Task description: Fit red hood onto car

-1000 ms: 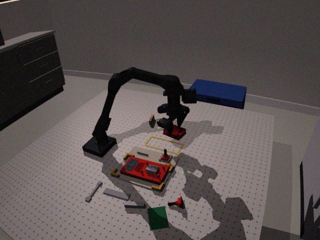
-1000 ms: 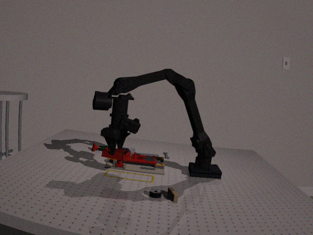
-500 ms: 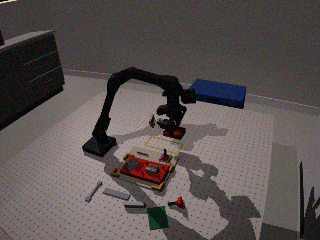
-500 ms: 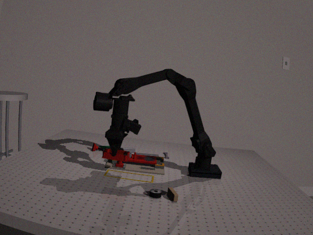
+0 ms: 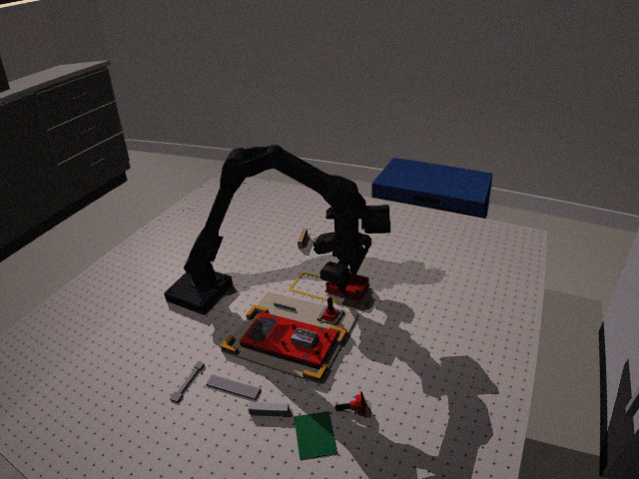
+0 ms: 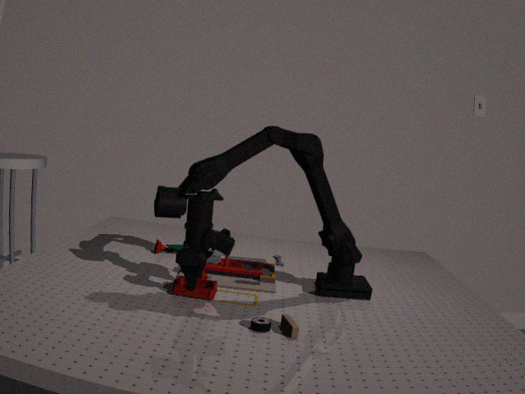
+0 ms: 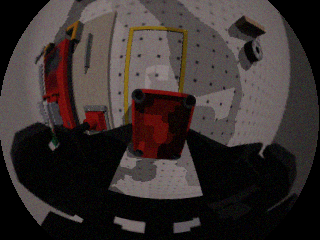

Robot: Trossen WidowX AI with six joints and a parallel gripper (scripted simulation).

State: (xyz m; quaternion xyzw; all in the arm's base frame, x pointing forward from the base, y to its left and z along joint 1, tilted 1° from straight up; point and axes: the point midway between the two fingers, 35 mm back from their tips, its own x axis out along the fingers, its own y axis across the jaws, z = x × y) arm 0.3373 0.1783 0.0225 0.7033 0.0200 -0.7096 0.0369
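My gripper tip is 1 cm above the red hood. From my gripper tip the other things lie so: wooden block: 23 cm behind, 14 cm to the left, 1 cm below; then grey engine block: 22 cm to the right, 1 cm ahead; then green card: 41 cm to the right, 15 cm ahead, 2 cm below.
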